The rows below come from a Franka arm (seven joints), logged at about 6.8 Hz.
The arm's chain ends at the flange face. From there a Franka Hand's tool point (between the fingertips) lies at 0.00 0.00 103.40 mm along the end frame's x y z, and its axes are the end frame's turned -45 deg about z.
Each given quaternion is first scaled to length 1.
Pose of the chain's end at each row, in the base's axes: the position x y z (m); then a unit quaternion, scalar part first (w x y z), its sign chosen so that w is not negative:
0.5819 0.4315 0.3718 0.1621 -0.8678 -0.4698 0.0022
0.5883 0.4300 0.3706 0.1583 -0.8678 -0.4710 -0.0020
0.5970 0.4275 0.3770 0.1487 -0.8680 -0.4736 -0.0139
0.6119 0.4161 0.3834 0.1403 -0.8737 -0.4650 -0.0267
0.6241 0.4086 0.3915 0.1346 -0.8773 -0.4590 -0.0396
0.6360 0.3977 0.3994 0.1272 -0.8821 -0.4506 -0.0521
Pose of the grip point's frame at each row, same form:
0.5658 0.4604 0.2738 0.1506 -0.6219 -0.7661 -0.0600
0.5732 0.4586 0.2724 0.1455 -0.6215 -0.7672 -0.0624
0.5849 0.4556 0.2782 0.1321 -0.6207 -0.7697 -0.0697
0.6032 0.4440 0.2842 0.1194 -0.6293 -0.7640 -0.0784
0.6185 0.4368 0.2922 0.1092 -0.6349 -0.7598 -0.0881
0.6337 0.4258 0.2999 0.0976 -0.6425 -0.7539 -0.0968

